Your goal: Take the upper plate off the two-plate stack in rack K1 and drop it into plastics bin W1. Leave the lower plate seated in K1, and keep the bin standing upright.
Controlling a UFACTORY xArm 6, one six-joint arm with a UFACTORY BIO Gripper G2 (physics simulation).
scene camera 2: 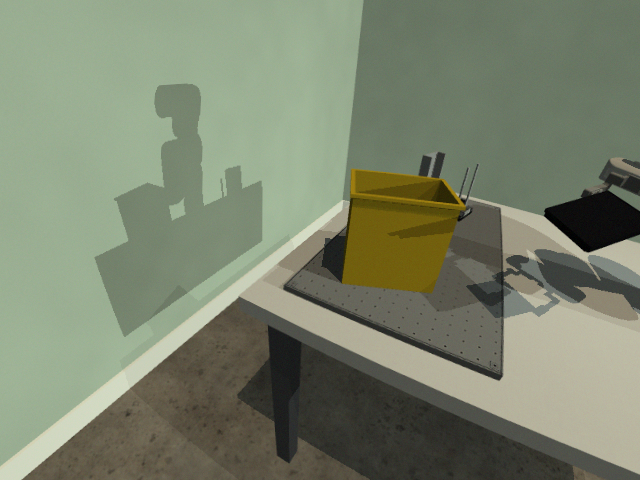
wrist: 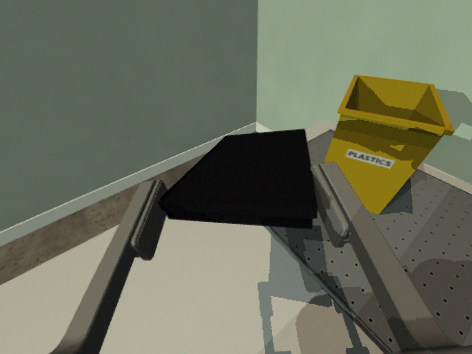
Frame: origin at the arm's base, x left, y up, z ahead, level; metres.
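Seen in the pictures: hand at its tool point: (scene camera 2: 624, 209) (wrist: 236, 209).
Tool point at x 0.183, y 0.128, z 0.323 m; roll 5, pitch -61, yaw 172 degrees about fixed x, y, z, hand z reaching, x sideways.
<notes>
A point is followed by its place in that frame.
A black plate (scene camera 2: 594, 219) @[x 0.237, y 0.116, z 0.368 m] (wrist: 250, 177) @[x 0.199, y 0.129, z 0.342 m] is held roughly level, high above the white table. My gripper (wrist: 240, 207) @[x 0.183, y 0.128, z 0.323 m] is shut on its sides near the close end, one finger on each side; in the scene view part of the gripper shows behind the plate at the right edge. The yellow plastics bin W1 (scene camera 2: 398, 245) @[x 0.318, y 0.006, z 0.622 m] (wrist: 380, 145) @[x 0.221, y 0.048, z 0.580 m] stands upright with its top open. The plate is to the right of the bin in the scene view, apart from it, and the bin is beyond the right finger in the wrist view. Rack K1 and its lower plate do not show in either view.
The bin stands on a grey perforated board (scene camera 2: 454, 330) @[x 0.347, y -0.089, z 0.490 m] (wrist: 430, 240) @[x 0.096, y -0.089, z 0.632 m] on the white table (scene camera 2: 568, 382) @[x 0.333, y -0.102, z 0.307 m] (wrist: 185, 290) @[x 0.244, y -0.102, z 0.252 m]. Behind the bin in the scene view stand a grey upright block (scene camera 2: 432, 164) @[x -0.186, y 0.022, z 0.707 m] and an object with two thin rods (scene camera 2: 467, 186) @[x -0.168, y -0.008, z 0.579 m]. Green walls meet behind the table.
</notes>
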